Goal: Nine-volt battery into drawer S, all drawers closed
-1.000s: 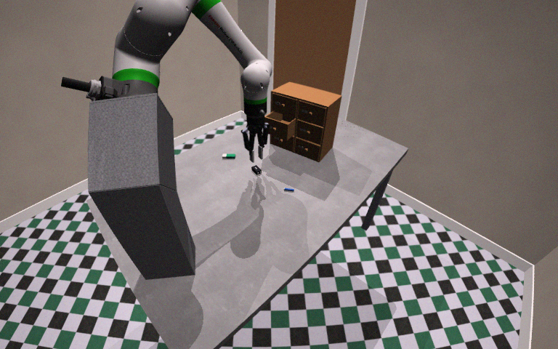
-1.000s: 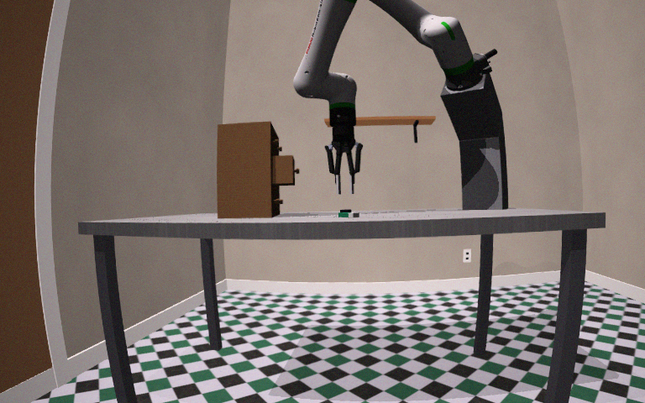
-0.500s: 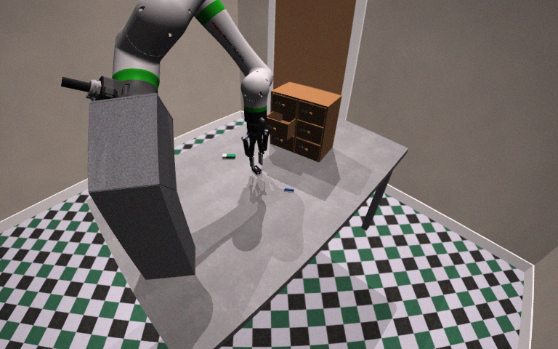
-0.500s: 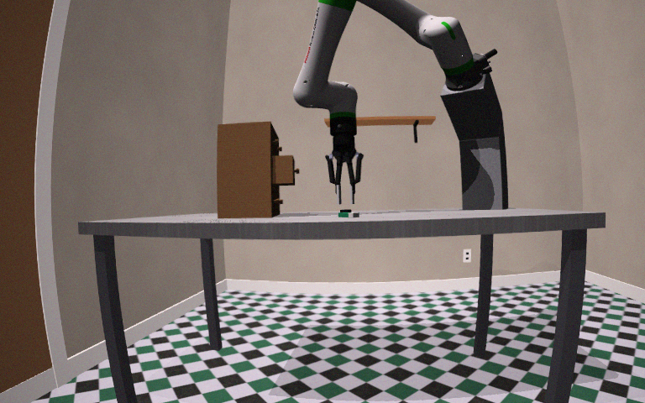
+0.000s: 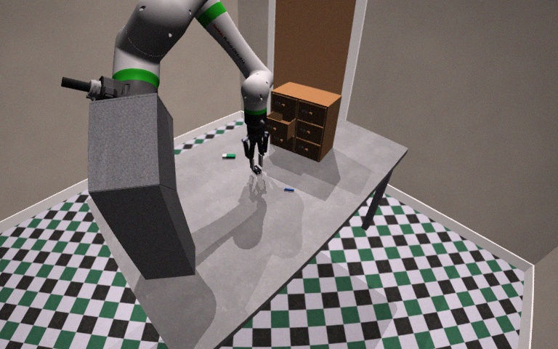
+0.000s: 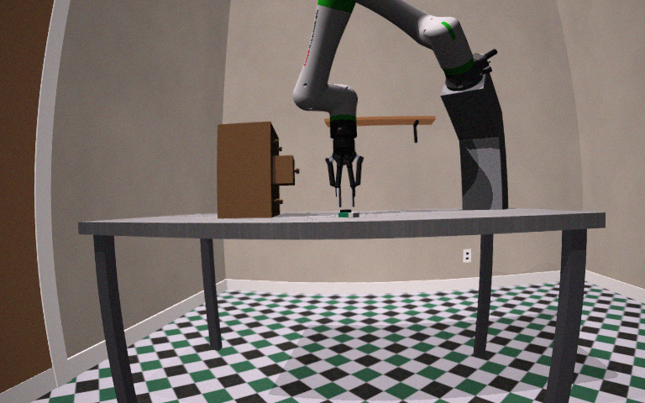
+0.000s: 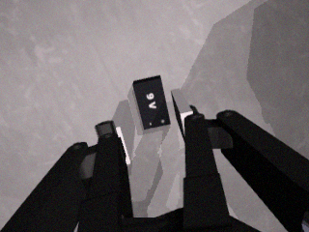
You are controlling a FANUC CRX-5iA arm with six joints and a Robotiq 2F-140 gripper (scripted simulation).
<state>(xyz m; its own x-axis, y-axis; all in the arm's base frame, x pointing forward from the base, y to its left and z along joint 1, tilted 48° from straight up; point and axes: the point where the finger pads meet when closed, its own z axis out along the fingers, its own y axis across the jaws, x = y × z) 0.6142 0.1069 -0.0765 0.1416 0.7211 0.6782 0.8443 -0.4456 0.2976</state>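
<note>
Right now the nine-volt battery is 50 mm below my hand and 10 mm to the right of it. The rest, counted from my hand: small blue stick 200 mm to the right, 50 mm below, 20 mm ahead; white eraser-like block 190 mm to the left, 50 mm below, 30 mm behind.
</note>
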